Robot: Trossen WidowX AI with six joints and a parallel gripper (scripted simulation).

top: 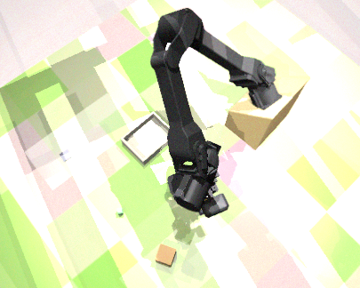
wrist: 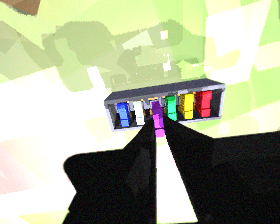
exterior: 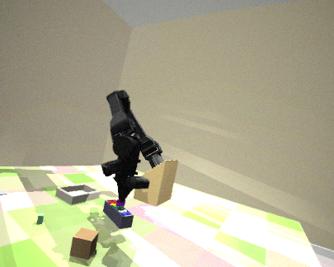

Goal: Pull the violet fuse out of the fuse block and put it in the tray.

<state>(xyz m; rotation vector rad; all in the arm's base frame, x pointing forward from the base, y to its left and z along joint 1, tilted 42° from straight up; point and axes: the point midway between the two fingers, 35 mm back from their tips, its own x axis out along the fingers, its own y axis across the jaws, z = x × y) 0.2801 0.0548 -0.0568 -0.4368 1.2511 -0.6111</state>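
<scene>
The green fuse is 4 cm below my gripper tip and 2 cm to the right of it. Also, from my gripper tip: grey tray (22 cm to the right, 6 cm below, 2 cm ahead); then violet fuse (1 cm below); then white fuse (4 cm below, 2 cm to the left).
</scene>
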